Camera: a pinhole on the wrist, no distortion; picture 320 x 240 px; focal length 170.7 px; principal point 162.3 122.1 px. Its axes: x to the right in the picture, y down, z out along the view. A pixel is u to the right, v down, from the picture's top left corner.
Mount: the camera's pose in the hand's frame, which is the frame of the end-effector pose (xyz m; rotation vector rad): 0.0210 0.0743 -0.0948 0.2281 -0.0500 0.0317
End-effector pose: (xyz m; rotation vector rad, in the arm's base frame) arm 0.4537 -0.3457 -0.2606 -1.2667 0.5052 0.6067
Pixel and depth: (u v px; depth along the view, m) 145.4 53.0 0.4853
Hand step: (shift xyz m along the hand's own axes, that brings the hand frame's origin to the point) -0.0420 -0.2283 0.3305
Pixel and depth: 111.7 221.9 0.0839
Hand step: -0.0095 0.1024 -0.0035
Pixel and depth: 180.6 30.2 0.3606
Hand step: 0.0502 -0.1955 0.2143
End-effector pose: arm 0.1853 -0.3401 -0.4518 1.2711 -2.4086 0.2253
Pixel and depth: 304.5 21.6 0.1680
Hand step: 0.1567 -0.0565 0.0538
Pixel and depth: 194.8 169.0 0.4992
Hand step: 0.0879 0.0971 0.4268
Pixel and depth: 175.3 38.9 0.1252
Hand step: 0.0270 -0.0133 0.0138
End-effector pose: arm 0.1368 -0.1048 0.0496 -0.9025 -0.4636 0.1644
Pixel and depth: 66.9 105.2 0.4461
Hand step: -0.2467 -0.0763 0.3160
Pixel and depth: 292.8 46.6 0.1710
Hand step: 0.1465 -0.0348 0.0615
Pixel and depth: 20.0 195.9 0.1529
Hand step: -0.1157 0.1007 0.0621
